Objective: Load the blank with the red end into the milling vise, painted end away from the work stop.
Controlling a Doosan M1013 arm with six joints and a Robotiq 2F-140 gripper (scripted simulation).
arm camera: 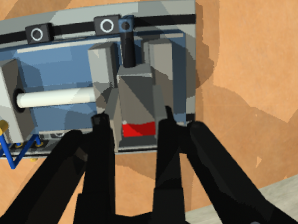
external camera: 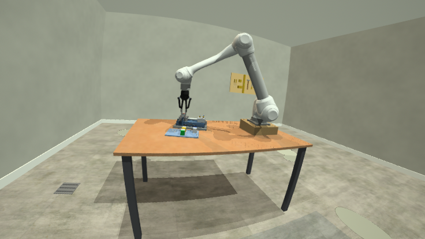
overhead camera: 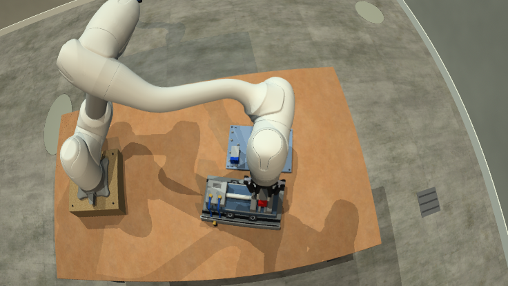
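The red-ended blank is 30 mm below my hand. The rest, counted from my hand: fixed jaw: 60 mm below, 20 mm ahead, 10 mm to the right; work stop rod: 50 mm to the left, 50 mm below, 10 mm ahead; moving jaw: 60 mm below, 30 mm behind, 10 mm to the left.
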